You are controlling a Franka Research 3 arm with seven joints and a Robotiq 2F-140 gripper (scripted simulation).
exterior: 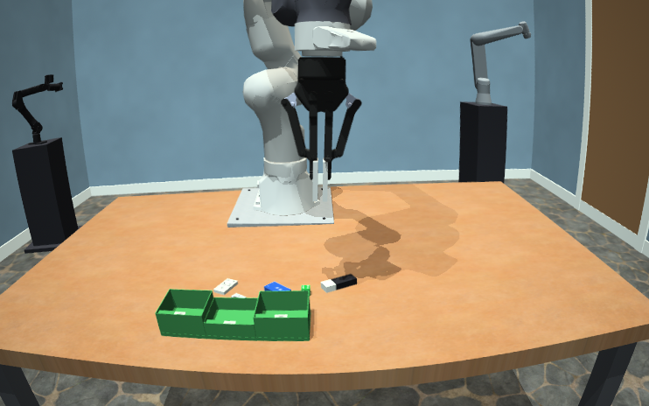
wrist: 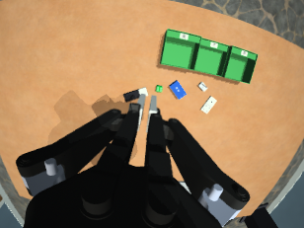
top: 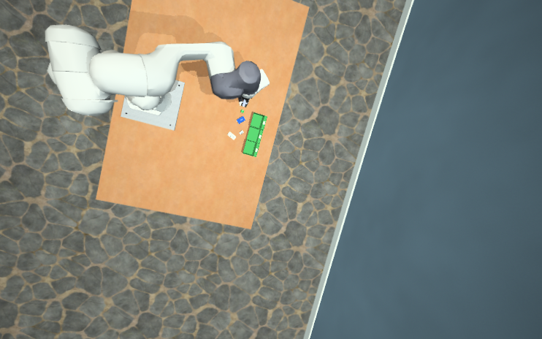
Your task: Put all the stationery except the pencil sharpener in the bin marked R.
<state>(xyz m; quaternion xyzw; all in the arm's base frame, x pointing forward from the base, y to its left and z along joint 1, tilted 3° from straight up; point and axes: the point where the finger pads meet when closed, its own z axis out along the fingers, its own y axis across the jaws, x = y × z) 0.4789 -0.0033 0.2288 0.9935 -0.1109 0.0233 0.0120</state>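
Right now the green bin row is 200 mm below my hand, 170 mm to the right of it and 60 mm ahead of it. From my hand the other things lie so: blue flat item: 210 mm below, 90 mm to the right, 30 mm behind; green piece: 210 mm below, 30 mm to the right, 20 mm behind; black-and-white stick-shaped item: 210 mm below, 30 mm to the left, 30 mm behind.
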